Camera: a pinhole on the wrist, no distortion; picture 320 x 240 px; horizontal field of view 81.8 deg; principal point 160.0 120.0 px. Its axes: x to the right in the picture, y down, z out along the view. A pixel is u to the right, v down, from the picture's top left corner.
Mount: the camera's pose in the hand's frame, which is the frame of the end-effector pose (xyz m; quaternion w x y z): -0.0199 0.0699 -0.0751 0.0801 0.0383 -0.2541 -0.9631
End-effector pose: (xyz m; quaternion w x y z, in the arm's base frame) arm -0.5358 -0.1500 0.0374 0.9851 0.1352 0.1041 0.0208
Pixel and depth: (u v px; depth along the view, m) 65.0 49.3 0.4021
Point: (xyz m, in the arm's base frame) -0.3840 0.2206 0.3237
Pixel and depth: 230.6 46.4 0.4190
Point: -0.7409 0.1536 0.3807
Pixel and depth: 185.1 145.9 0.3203
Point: -0.5822 -0.0432 0.3151
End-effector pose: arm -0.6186 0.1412 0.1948 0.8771 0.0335 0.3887 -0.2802
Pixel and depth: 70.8 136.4 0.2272
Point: -0.3996 0.2261 0.2149
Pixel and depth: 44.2 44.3 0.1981
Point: -0.4082 0.3084 0.1480
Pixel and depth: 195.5 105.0 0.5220
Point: -0.3071 0.4159 0.5155
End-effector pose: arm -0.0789 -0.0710 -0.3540 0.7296 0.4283 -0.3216 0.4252
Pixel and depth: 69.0 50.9 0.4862
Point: -0.4984 -0.1255 0.0486
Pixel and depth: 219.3 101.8 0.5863
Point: -0.5733 -0.4255 -0.2873
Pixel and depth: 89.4 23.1 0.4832
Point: -0.5668 -0.0978 -0.0035
